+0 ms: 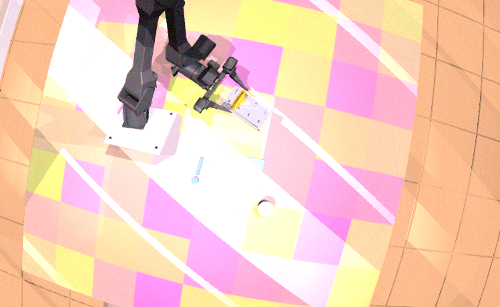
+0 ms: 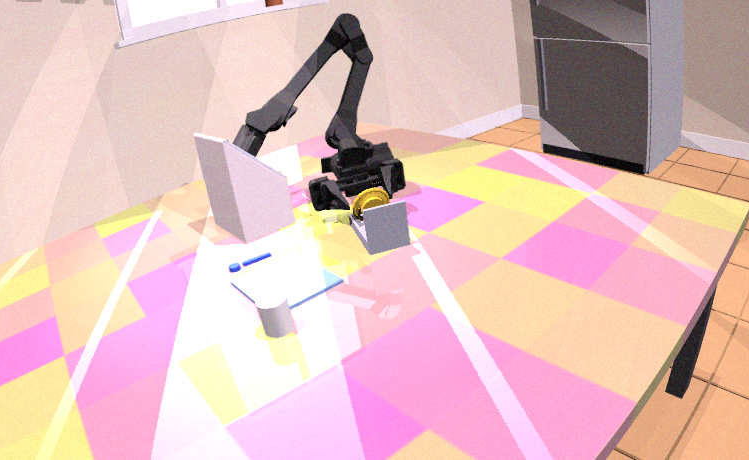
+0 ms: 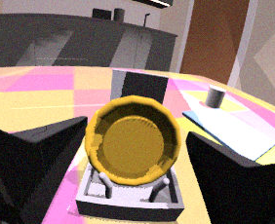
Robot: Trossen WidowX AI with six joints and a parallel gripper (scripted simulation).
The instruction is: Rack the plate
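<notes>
The yellow plate lies 10 mm below my gripper tip. Also, from my gripper tip: light blue mat: 20 mm ahead, 220 mm to the right, 50 mm below; dish rack: 20 mm ahead, 10 mm to the right, 30 mm below; blue spoon: 100 mm behind, 220 mm to the right, 50 mm below.
</notes>
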